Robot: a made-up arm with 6 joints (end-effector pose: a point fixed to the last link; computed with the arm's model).
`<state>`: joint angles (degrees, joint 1 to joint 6).
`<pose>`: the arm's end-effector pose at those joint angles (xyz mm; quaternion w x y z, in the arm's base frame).
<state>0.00 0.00 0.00 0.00 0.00 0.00</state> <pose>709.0 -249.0 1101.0 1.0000 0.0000 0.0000 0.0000</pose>
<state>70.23 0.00 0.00 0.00 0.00 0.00</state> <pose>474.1 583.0 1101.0 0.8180 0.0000 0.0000 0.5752</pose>
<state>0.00 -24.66 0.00 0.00 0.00 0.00</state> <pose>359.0 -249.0 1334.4 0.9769 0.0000 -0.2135 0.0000</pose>
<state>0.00 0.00 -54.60 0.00 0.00 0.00</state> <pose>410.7 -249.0 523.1 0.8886 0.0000 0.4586 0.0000</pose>
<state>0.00 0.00 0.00 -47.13 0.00 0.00</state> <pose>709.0 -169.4 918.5 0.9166 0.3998 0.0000 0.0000</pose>
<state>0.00 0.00 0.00 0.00 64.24 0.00</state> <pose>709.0 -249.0 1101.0 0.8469 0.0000 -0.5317 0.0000</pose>
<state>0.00 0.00 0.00 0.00 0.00 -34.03</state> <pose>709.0 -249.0 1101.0 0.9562 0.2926 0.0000 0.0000</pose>
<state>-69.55 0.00 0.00 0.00 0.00 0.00</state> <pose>14.4 -751.3 1101.0 0.8214 0.0000 0.0000 -0.5704</pose>
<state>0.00 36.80 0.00 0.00 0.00 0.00</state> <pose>977.5 -249.0 540.0 0.9489 0.0000 0.3156 0.0000</pose>
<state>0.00 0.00 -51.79 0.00 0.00 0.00</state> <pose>438.5 -249.0 543.9 0.8996 0.0000 0.4367 0.0000</pose>
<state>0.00 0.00 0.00 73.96 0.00 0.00</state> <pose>709.0 -68.8 1340.3 0.7988 -0.6015 0.0000 0.0000</pose>
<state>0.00 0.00 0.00 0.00 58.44 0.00</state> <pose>709.0 -249.0 1101.0 0.8728 0.0000 -0.4882 0.0000</pose>
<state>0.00 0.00 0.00 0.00 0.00 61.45</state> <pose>709.0 -249.0 1101.0 0.8596 -0.5109 0.0000 0.0000</pose>
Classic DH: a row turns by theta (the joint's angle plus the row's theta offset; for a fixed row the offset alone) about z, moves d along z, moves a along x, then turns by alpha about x. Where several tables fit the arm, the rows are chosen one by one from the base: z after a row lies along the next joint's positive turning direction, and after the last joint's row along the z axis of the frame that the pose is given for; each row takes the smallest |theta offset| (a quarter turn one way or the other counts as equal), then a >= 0, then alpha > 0; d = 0 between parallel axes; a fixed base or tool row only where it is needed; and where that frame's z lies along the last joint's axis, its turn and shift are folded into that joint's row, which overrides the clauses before.
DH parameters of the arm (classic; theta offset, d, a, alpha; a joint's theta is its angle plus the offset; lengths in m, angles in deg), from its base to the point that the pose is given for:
joint 1: 0 0.417 0 -90
joint 2: -90 0 0.684 180
joint 3: 0 0 0 -90
joint 4: 0 -0.709 0 90
joint 5: 0 0.249 0 -90
joint 6: 90 0 0 90
tool (fixed): -90 0 0 0

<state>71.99 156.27 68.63 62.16 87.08 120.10</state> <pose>272.7 462.8 -908.5 0.1758 -0.3486 -0.8029 0.4504</pose>
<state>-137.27 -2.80 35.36 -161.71 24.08 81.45</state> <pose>-260.0 -562.0 1476.8 0.3060 0.1067 -0.6603 -0.6775</pose>
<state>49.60 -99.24 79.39 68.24 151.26 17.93</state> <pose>-830.2 -1117.9 92.9 0.7249 0.2952 0.3476 0.5163</pose>
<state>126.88 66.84 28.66 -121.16 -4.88 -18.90</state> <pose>-735.9 766.2 80.3 0.3870 0.2792 0.8646 0.1573</pose>
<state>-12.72 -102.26 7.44 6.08 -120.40 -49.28</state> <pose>-963.9 -36.3 930.4 0.8797 0.4394 0.0160 -0.1811</pose>
